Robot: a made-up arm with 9 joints. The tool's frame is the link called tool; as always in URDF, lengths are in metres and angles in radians. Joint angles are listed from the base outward. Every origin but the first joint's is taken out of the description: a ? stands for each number. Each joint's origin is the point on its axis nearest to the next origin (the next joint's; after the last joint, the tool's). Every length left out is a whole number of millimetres.
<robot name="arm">
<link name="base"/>
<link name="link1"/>
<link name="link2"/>
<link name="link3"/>
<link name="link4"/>
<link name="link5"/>
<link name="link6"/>
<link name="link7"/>
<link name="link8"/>
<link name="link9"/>
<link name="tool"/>
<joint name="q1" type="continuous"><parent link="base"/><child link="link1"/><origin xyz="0.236 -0.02 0.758" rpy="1.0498 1.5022 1.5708"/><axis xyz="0 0 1"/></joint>
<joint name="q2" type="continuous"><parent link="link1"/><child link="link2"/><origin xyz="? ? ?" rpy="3.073 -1.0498 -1.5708"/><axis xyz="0 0 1"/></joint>
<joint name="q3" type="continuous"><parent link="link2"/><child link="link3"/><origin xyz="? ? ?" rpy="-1.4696 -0.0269 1.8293"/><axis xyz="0 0 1"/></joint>
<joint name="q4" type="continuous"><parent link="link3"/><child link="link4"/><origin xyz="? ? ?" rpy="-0.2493 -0.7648 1.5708"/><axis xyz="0 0 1"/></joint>
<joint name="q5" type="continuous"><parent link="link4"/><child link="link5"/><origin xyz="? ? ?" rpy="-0.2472 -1.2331 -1.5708"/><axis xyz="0 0 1"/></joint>
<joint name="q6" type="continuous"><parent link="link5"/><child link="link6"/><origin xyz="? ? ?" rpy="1.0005 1.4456 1.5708"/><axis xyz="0 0 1"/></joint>
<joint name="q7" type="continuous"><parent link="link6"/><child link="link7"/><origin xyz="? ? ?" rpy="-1.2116 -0.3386 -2.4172"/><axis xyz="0 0 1"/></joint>
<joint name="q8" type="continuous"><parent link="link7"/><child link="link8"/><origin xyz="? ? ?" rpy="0.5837 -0.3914 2.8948"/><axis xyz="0 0 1"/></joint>
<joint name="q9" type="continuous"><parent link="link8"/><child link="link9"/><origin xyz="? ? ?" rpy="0.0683 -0.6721 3.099"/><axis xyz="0 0 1"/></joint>
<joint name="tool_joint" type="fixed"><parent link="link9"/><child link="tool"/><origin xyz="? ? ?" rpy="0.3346 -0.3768 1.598"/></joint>
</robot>
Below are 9 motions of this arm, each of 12 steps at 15 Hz.
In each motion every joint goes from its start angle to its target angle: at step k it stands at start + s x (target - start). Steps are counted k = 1, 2, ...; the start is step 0. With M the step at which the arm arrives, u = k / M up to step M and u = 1 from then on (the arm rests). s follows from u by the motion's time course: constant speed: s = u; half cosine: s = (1 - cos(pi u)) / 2; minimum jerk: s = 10 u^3 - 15 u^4 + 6 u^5.
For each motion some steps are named. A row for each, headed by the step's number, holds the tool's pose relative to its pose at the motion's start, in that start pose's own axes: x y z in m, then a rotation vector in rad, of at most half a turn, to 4 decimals.
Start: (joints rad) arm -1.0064 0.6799 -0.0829 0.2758 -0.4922 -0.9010 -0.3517 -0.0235 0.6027
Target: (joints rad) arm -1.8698 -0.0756 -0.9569 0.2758 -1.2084 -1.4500 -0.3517 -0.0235 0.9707
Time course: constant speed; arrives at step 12
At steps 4, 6, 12:
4: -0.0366 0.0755 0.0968 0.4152 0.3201 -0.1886
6: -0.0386 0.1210 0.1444 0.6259 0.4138 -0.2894
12: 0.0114 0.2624 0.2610 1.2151 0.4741 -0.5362

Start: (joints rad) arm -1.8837 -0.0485 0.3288 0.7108 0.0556 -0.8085 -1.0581 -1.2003 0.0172
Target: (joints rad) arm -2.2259 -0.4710 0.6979 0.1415 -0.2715 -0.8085 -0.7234 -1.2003 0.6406
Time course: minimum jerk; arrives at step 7
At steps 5, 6, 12:
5: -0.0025 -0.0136 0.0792 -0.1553 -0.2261 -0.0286
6: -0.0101 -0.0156 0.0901 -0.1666 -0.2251 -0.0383
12: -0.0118 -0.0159 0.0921 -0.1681 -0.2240 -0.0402

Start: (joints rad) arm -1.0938 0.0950 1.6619 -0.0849 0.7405 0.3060 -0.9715 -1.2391 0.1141
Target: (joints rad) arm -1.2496 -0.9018 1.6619 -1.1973 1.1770 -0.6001 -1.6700 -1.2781 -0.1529
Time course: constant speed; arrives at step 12
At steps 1, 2, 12:
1: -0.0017 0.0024 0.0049 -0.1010 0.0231 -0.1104
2: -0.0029 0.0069 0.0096 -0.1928 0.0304 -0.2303
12: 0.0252 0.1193 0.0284 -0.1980 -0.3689 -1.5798

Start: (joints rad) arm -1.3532 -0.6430 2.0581 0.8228 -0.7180 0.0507 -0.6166 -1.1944 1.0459
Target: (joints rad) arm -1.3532 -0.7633 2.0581 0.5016 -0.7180 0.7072 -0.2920 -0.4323 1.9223
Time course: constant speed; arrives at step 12
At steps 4, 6, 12:
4: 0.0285 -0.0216 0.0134 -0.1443 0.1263 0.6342
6: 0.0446 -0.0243 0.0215 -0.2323 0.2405 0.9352
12: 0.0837 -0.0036 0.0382 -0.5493 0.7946 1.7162

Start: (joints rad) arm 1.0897 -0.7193 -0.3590 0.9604 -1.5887 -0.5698 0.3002 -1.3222 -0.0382
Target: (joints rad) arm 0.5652 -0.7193 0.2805 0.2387 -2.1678 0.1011 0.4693 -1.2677 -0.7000
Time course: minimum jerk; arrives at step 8
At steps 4, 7, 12:
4: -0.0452 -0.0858 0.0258 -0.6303 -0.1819 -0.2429
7: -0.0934 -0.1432 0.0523 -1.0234 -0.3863 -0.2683
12: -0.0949 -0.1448 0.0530 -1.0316 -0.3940 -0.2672

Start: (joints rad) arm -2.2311 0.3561 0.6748 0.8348 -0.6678 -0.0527 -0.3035 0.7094 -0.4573
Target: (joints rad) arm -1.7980 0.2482 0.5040 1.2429 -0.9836 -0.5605 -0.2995 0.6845 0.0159
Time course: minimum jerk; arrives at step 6
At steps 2, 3, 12:
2: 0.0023 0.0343 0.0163 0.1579 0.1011 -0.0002
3: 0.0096 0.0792 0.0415 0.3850 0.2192 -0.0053
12: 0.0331 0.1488 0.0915 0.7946 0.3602 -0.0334

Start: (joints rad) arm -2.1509 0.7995 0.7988 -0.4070 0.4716 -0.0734 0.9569 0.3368 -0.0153
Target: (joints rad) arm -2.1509 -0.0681 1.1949 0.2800 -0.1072 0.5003 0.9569 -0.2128 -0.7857
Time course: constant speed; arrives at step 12
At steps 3, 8, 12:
3: -0.0146 -0.0080 0.0521 -0.2489 0.3266 -0.1129
8: 0.0046 -0.0294 0.1417 -0.7780 0.7201 -0.0189
12: 0.0538 -0.0554 0.1917 -1.1672 0.7772 0.3338

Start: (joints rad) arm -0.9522 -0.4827 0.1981 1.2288 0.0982 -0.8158 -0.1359 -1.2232 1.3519
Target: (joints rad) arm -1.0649 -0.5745 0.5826 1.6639 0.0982 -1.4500 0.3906 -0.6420 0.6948
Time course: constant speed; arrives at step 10
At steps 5, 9, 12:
5: 0.0245 -0.0100 0.0609 -0.4433 0.2388 0.2717
9: 0.0505 -0.0031 0.0992 -0.7064 0.4231 0.5317
12: 0.0572 -0.0001 0.1067 -0.7533 0.4703 0.6006

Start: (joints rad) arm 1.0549 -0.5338 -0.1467 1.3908 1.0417 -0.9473 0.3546 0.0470 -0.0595
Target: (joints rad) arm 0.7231 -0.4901 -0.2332 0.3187 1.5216 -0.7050 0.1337 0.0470 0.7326
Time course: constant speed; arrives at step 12
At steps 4, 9, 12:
4: 0.0096 -0.0224 0.0053 -0.0828 -0.0003 -0.0404
9: 0.0215 -0.0473 0.0176 -0.2148 0.0536 -0.0891
12: 0.0288 -0.0589 0.0284 -0.3005 0.1206 -0.1187

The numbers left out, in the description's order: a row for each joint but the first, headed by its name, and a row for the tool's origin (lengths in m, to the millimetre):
q2: 0.314 -0.067 0
q3: -0.1 -0.004 0
q4: 0.03 -0.008 0
q5: 0.012 0.04 0
q6: -0.042 0.017 0
q7: -0.047 0.016 0
q8: -0.024 -0.051 0
q9: -0.023 -0.019 0
tool: 0.023 -0.025 0

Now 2 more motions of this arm.
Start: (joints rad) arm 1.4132 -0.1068 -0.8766 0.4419 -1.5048 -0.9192 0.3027 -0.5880 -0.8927
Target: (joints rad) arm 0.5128 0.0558 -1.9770 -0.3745 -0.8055 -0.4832 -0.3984 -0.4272 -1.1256
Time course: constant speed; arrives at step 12
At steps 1, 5, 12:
1: -0.0130 -0.0095 0.0120 0.0141 -0.0106 0.0044
5: -0.0851 -0.0369 0.0742 0.0567 0.0583 0.0028
12: -0.2524 -0.0364 0.2447 -0.0477 0.5452 -0.1716

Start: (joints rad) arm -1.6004 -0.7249 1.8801 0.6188 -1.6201 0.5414 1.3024 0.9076 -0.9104
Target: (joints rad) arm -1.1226 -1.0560 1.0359 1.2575 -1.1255 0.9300 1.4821 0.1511 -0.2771
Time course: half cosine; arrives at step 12
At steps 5, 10, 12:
5: 0.0122 -0.0082 0.0701 -0.6394 0.3104 0.1459
10: 0.0319 0.0396 0.1593 -1.5211 0.5616 -0.0331
12: 0.0329 0.0480 0.1661 -1.6055 0.5674 -0.0888

